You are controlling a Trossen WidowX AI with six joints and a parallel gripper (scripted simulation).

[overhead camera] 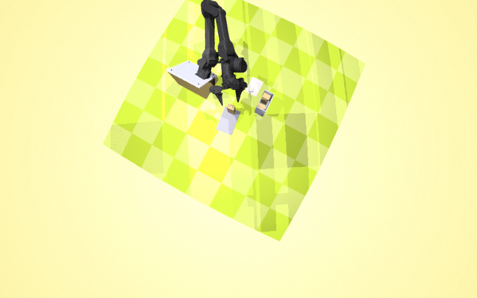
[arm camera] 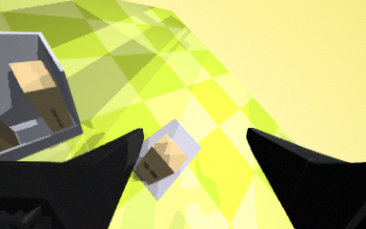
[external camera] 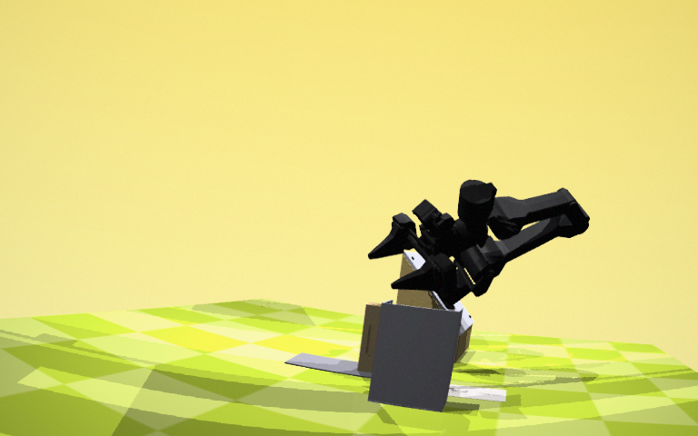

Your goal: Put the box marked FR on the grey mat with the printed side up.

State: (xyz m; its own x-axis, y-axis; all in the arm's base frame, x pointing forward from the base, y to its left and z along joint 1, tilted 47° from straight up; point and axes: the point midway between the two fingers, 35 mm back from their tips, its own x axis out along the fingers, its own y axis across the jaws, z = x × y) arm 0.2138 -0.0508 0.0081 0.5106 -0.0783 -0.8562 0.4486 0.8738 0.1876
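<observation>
Now: gripper tip 18 cm above the grey mat, 6 cm to the left of it and 2 cm short of it. Also, from my gripper tip: thin white slab: 20 cm to the left, 18 cm below, 2 cm ahead.
</observation>
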